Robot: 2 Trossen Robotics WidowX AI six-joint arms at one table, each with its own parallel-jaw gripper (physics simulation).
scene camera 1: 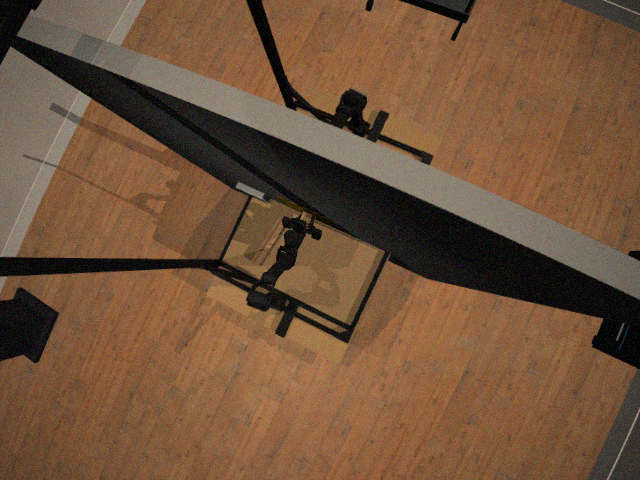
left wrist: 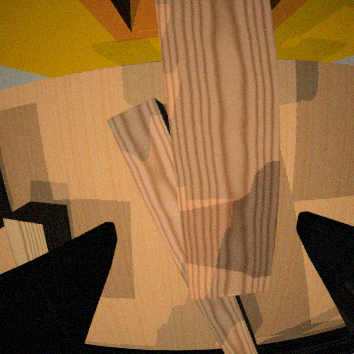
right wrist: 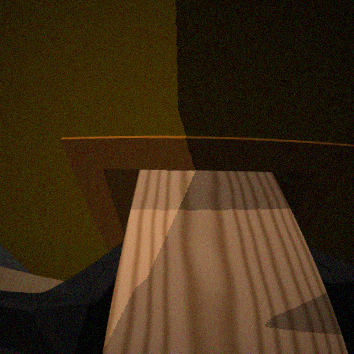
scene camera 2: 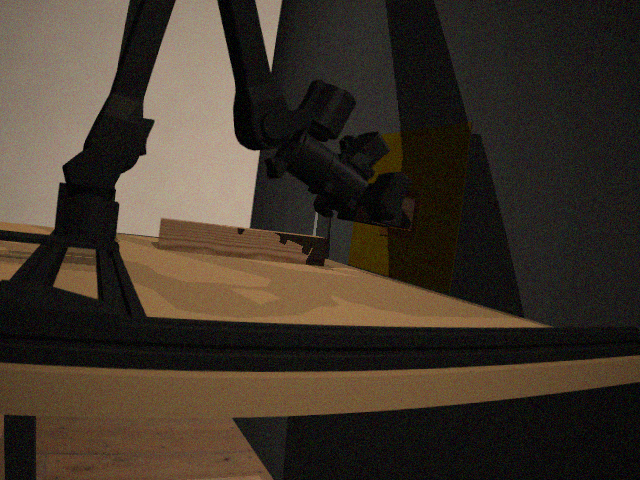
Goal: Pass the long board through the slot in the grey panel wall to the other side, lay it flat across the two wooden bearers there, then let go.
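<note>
The long board (scene camera 2: 408, 210) (left wrist: 225, 125) (right wrist: 215, 280) passes through the slot, whose orange frame (left wrist: 147, 25) (right wrist: 125, 152) sits in the yellow plate (scene camera 2: 434, 206) (right wrist: 75, 65) on the grey panel wall (scene camera 1: 330, 139) (scene camera 2: 547, 155). My right gripper (scene camera 1: 306, 214) (scene camera 2: 405, 215) (right wrist: 199, 232) is shut on the board close to the slot. My left gripper (left wrist: 208, 227) is open; in the left wrist view the board's free end shows between its fingers, ungripped. Below, a narrow wooden piece (left wrist: 155, 185) lies diagonally, perhaps a bearer. A pale block (left wrist: 27, 242) shows at the left edge, partly hidden.
In scene camera 2 another wooden piece (scene camera 2: 206, 238) lies on the table (scene camera 2: 439, 310) on the right arm's side. Dark frame rails (scene camera 2: 310, 346) edge the table. The wall hides the left gripper in scene camera 1.
</note>
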